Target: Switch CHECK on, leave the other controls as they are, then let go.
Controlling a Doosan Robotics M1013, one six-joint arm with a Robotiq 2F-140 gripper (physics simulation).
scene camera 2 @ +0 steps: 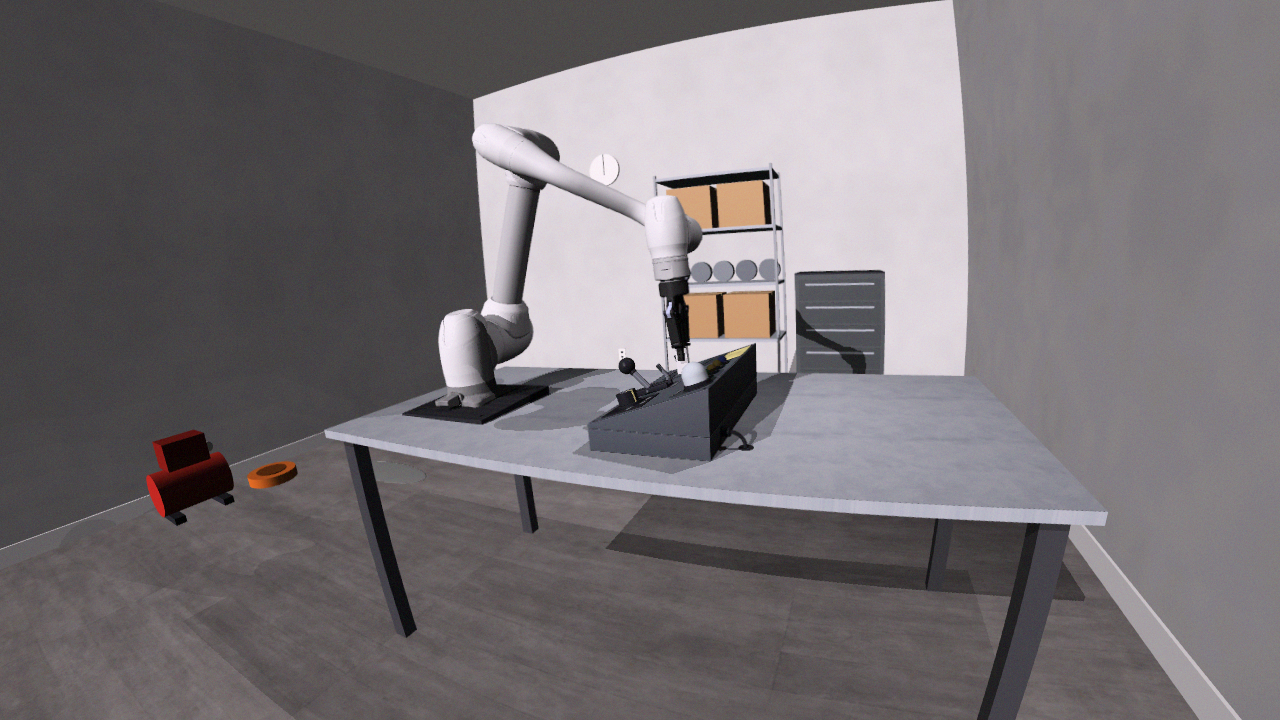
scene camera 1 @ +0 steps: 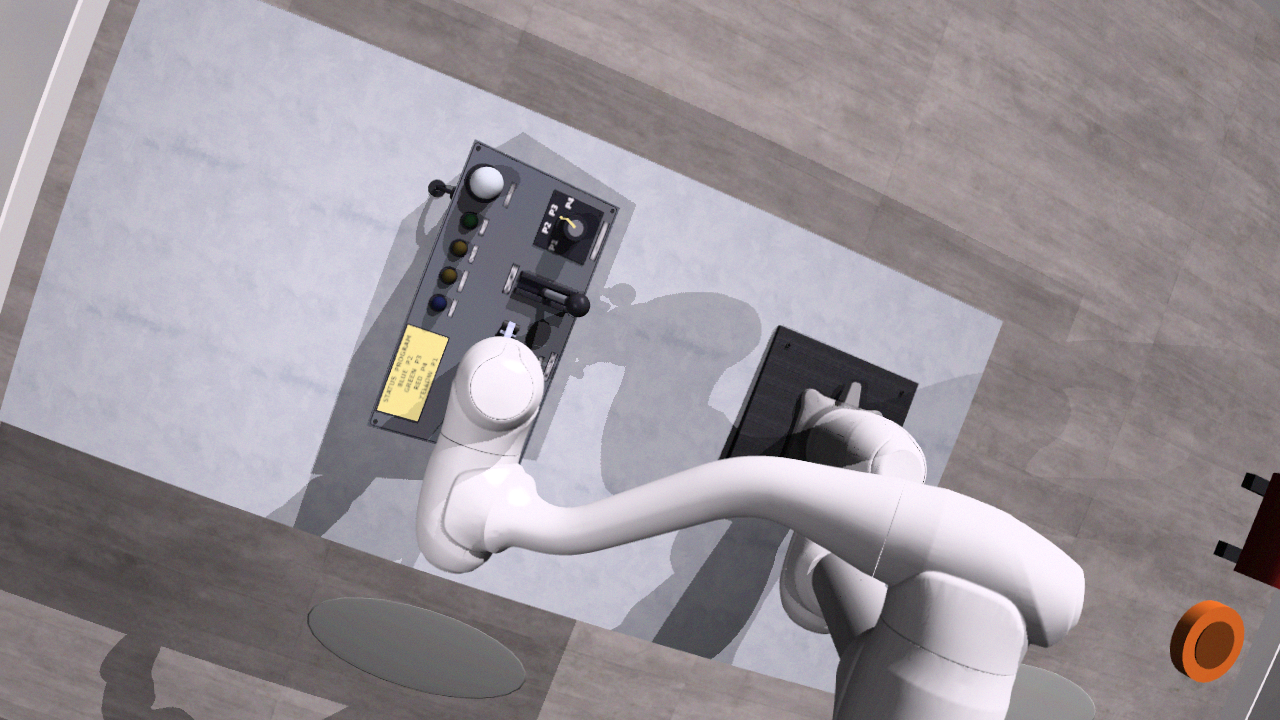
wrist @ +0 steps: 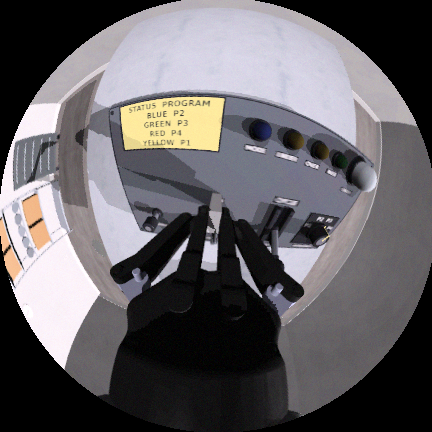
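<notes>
The dark control panel stands on the table with its face sloping. My gripper is shut and empty, pointing down with its tips close over the panel's face, left of the lever in the wrist view. Whether the tips touch the panel I cannot tell. The CHECK switch and its label are not readable; the fingers and arm cover that part, so its position cannot be told. The lever and the rotary knob stand to the right in the wrist view.
A small black control sits left of the fingers. The panel also bears a yellow label, a white dome and a row of dark lamps. The arm's black base plate is on the table.
</notes>
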